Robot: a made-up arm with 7 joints.
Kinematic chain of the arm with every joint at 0, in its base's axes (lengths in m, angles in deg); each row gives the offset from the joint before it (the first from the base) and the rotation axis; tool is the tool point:
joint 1: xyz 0 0 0.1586 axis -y
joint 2: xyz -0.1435 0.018 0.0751 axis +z
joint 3: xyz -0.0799 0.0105 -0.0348 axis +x
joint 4: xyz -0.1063 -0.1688 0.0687 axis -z
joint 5: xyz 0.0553 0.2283 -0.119 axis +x
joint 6: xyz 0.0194 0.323 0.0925 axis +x
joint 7: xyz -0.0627 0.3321 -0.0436 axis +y
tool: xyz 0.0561 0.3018 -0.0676
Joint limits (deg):
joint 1: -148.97..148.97
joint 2: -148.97..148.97
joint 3: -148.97..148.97
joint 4: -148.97..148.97
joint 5: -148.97..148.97
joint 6: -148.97..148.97
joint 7: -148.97..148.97
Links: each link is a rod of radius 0.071 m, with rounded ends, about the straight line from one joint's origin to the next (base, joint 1, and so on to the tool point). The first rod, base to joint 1, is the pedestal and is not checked.
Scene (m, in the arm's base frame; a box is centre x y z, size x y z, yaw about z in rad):
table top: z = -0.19
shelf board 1: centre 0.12 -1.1 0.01 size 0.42 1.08 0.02 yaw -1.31
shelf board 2: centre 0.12 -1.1 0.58 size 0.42 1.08 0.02 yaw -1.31
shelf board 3: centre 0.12 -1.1 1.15 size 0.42 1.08 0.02 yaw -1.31
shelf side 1: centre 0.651 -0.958 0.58 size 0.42 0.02 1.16 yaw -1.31
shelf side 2: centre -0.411 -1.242 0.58 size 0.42 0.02 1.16 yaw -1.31
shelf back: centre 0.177 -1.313 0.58 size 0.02 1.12 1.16 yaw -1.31
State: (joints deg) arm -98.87 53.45 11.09 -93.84 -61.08 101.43 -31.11
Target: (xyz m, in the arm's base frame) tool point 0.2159 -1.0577 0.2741
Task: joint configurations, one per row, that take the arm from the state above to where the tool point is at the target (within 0.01 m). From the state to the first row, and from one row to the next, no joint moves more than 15 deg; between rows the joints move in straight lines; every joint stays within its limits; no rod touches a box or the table.
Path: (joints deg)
1: -88.95 52.39 11.76 -90.42 -61.28 113.89 -33.07
2: -79.03 51.32 12.42 -87.00 -61.49 126.36 -35.03
3: -69.11 50.26 13.09 -83.59 -61.69 138.82 -36.99
4: -74.13 50.49 27.37 -93.30 -51.95 142.21 -39.76
5: -79.14 50.71 41.65 -103.00 -42.21 145.59 -42.52
6: -84.16 50.94 55.93 -112.71 -32.47 148.97 -45.29
7: -89.21 57.62 43.21 -110.13 -40.83 139.25 -41.33
8: -94.26 64.31 30.50 -107.54 -49.20 129.52 -37.37
9: -99.30 70.99 17.78 -104.96 -57.56 119.80 -33.41

